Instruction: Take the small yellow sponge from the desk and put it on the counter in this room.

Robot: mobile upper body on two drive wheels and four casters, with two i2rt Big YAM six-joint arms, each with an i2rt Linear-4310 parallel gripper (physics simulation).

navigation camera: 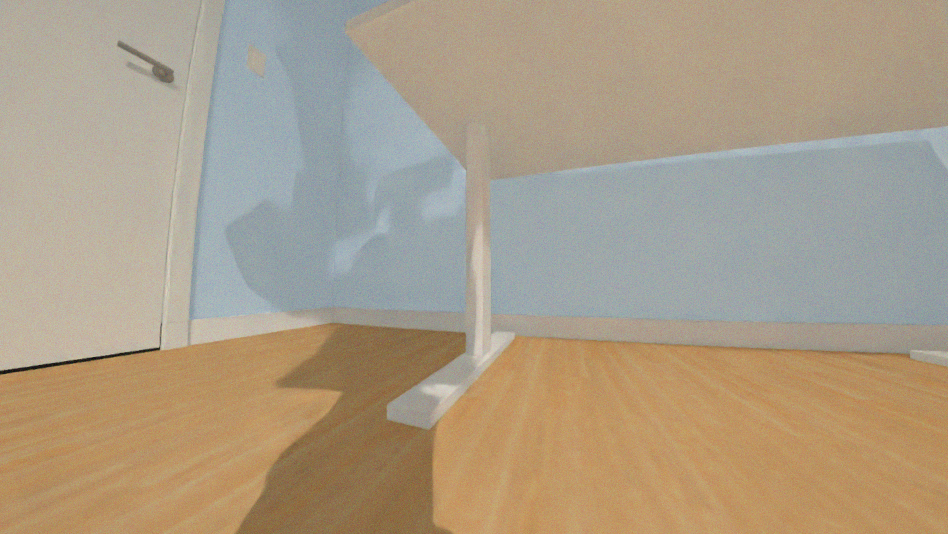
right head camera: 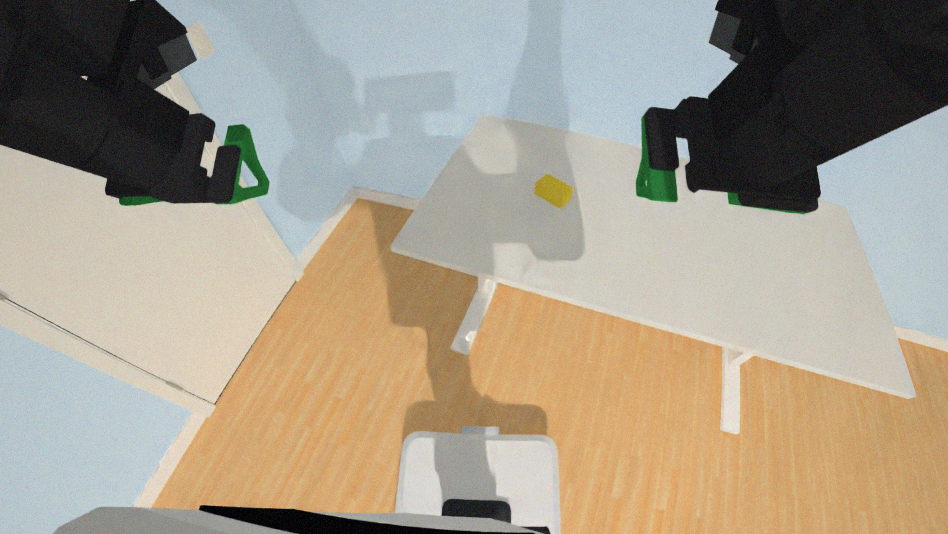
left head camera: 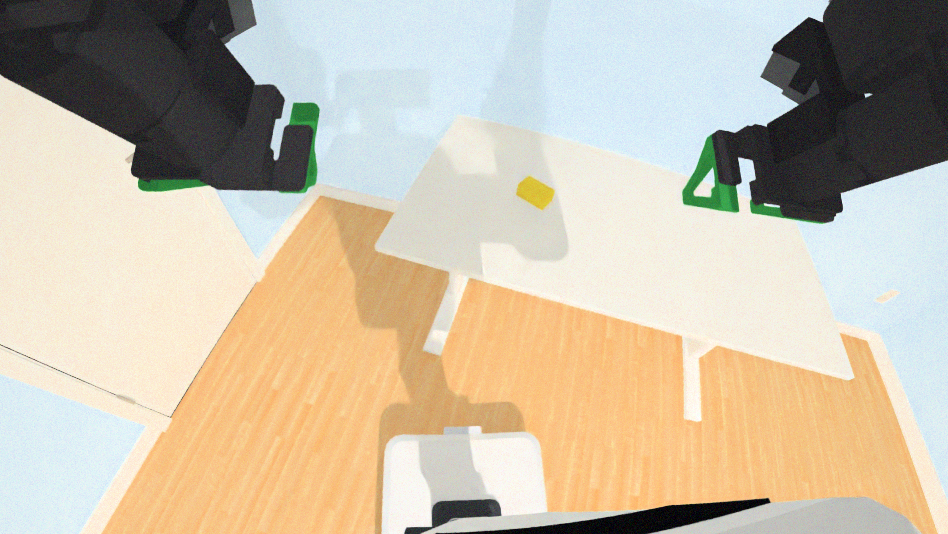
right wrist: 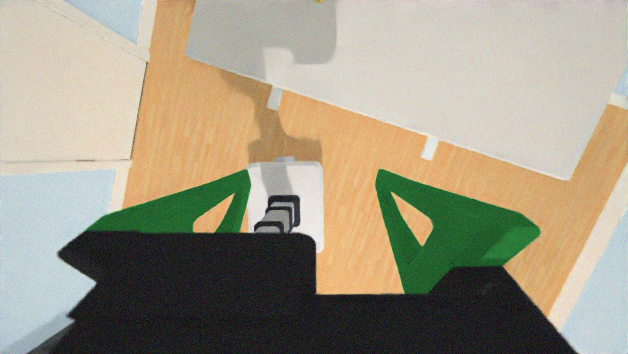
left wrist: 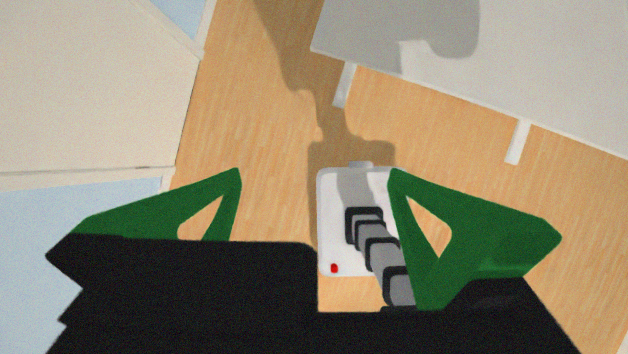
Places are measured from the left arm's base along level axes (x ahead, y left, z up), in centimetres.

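Pixels of known places: left gripper, fingertip midpoint: (right head camera: 230, 188) (left head camera: 265, 177) (left wrist: 314, 176); right gripper, fingertip midpoint: (right head camera: 685, 193) (left head camera: 719, 202) (right wrist: 313, 176).
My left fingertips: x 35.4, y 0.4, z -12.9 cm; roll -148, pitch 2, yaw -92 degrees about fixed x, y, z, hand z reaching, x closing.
Behind a point stands the place of what it marks.
A small yellow sponge (left head camera: 535, 192) @(x 92.1, y -44.1, z -64.5 cm) (right head camera: 553, 191) @(x 91.8, y -44.3, z -64.5 cm) lies on the white desk (left head camera: 676, 265) @(x 67.8, y -87.3, z -69.0 cm) (right head camera: 743, 285) @(x 60.8, y -98.4, z -69.0 cm) (left wrist: 560, 60) @(x 68.7, y -81.3, z -69.0 cm) (right wrist: 450, 85) @(x 60.6, y -93.9, z -69.0 cm) (navigation camera: 663, 79) @(x 85.4, y -65.5, z -71.5 cm), toward its left part and inside a shadow. A sliver of the sponge shows at the top edge of the right wrist view. My left gripper (left head camera: 232, 189) (right head camera: 185, 202) (left wrist: 314, 176) @(x 35.4, y 0.4, z -12.9 cm) is open and empty, left of the desk in the head views. My right gripper (left head camera: 744, 208) (right head camera: 704, 200) @(x 34.5, y -44.8, z -13.5 cm) (right wrist: 313, 176) @(x 34.5, y -44.8, z -13.5 cm) is open and empty, to the right of the sponge in the head views. The counter does not show in these views.
A cream door (left head camera: 132, 252) @(x 76.6, y 92.7, z -75.3 cm) (right head camera: 145, 265) @(x 65.8, y 96.2, z -68.2 cm) (navigation camera: 79, 185) @(x 90.8, y 88.1, z -92.1 cm) stands at the left. A white desk leg (left head camera: 443, 318) (right head camera: 474, 318) (navigation camera: 477, 252) @(x 101.3, y -22.0, z -110.1 cm) reaches down to a foot. My white base (left head camera: 404, 470) @(x 20.1, y -3.3, z -115.0 cm) (right head camera: 417, 470) @(x 18.6, y -2.9, z -115.0 cm) is near the desk's front edge. A blue wall (navigation camera: 696, 252) @(x 123.2, y -103.4, z -107.2 cm) is behind the desk.
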